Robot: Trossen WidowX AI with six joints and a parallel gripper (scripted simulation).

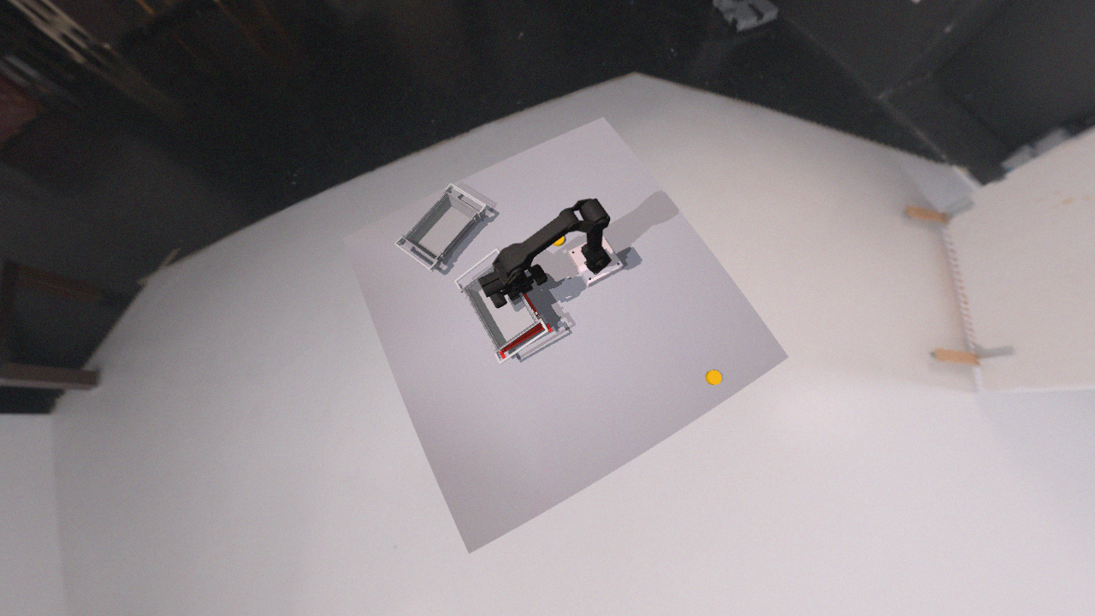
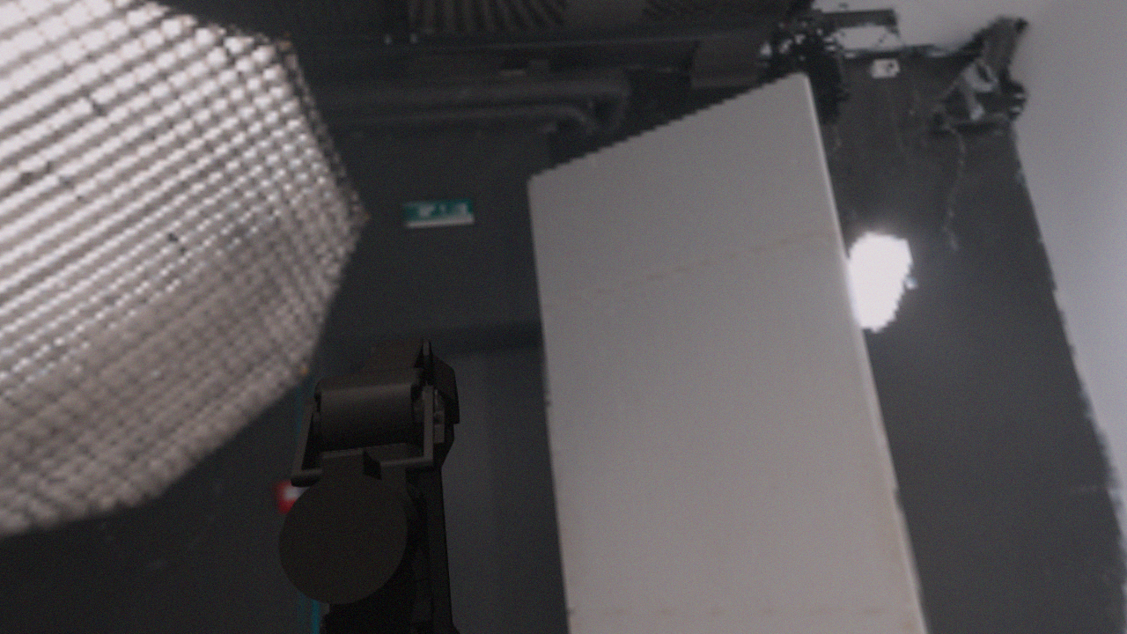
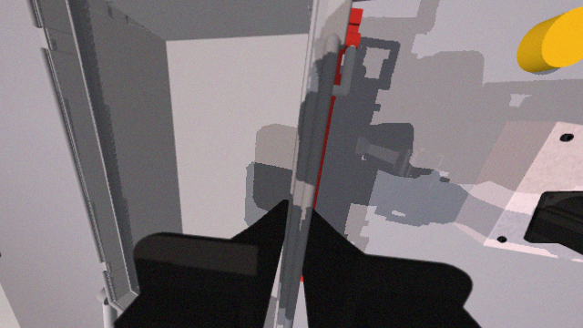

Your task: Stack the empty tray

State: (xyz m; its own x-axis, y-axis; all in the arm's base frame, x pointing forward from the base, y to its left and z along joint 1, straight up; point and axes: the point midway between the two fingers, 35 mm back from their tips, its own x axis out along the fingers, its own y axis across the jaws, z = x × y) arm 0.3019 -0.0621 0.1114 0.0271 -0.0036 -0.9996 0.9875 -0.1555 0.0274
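Now: gripper tip 8 cm short of the grey tray, 1 cm to the left of it and 1 cm below it.
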